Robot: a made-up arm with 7 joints.
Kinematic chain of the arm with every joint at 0, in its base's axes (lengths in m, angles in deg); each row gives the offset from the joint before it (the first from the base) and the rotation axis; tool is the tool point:
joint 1: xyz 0 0 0.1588 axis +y
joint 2: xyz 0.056 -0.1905 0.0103 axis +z
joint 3: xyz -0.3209 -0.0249 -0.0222 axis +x
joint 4: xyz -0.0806 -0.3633 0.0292 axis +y
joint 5: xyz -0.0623 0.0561 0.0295 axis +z
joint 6: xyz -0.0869 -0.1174 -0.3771 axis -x
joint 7: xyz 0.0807 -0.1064 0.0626 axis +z
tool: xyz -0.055 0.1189 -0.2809
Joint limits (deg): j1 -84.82..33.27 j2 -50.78..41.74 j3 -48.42..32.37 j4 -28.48..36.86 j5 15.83..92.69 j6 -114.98..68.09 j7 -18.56..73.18
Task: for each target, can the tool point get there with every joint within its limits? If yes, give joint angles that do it. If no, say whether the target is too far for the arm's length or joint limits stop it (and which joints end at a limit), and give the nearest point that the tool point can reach.
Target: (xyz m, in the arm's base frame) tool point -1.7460 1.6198 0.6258
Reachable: no: too far | nearest point -0.8305 0.3784 0.1118 | short by 1.626 m
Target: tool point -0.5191 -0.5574 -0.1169
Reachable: yes | joints -3.14 -3.65 -13.49 -4.25 55.50 -92.79 7.73
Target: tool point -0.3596 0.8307 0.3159
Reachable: no: joint limits stop it (at a limit: joint 1, joint 2, joint 3, joint 4, joint 5, joint 7) | nearest point -0.6328 0.3828 0.2328 | short by 0.531 m
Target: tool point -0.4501 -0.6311 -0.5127
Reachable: yes | joints -23.63 -12.95 -10.95 10.72 33.44 -22.68 57.91
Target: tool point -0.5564 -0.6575 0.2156
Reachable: yes | joints 9.32 -38.61 -36.25 -15.75 53.08 27.70 42.65
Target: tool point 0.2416 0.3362 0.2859
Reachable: no: joint limits stop it (at a limit: joint 1, joint 2, joint 3, joint 5, joint 7) | nearest point 0.4114 0.0754 -0.0607 | short by 0.466 m
